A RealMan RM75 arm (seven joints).
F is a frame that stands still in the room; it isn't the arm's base.
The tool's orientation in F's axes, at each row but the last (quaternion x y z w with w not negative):
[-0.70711 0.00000 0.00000 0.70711]
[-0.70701 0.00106 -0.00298 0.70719]
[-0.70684 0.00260 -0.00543 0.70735]
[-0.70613 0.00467 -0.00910 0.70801]
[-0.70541 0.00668 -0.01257 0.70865]
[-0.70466 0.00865 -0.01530 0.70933]
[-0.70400 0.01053 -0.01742 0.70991]
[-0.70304 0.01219 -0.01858 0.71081]
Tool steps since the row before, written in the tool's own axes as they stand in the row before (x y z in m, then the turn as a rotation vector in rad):
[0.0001 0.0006 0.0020 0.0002 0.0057 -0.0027]
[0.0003 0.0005 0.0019 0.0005 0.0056 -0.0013]
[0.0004 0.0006 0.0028 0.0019 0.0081 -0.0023]
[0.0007 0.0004 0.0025 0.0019 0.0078 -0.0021]
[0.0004 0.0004 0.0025 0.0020 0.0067 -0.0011]
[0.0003 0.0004 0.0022 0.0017 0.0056 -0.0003]
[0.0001 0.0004 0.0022 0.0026 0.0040 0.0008]
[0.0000 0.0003 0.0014 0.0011 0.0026 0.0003]
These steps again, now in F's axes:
[0.0001 0.0020 -0.0006 0.0002 -0.0027 -0.0057]
[0.0003 0.0019 -0.0005 0.0005 -0.0013 -0.0056]
[0.0004 0.0028 -0.0006 0.0019 -0.0023 -0.0081]
[0.0008 0.0025 -0.0004 0.0019 -0.0021 -0.0078]
[0.0005 0.0025 -0.0004 0.0020 -0.0011 -0.0067]
[0.0004 0.0022 -0.0004 0.0017 -0.0003 -0.0056]
[0.0002 0.0022 -0.0004 0.0027 0.0007 -0.0040]
[0.0001 0.0014 -0.0003 0.0011 0.0003 -0.0026]

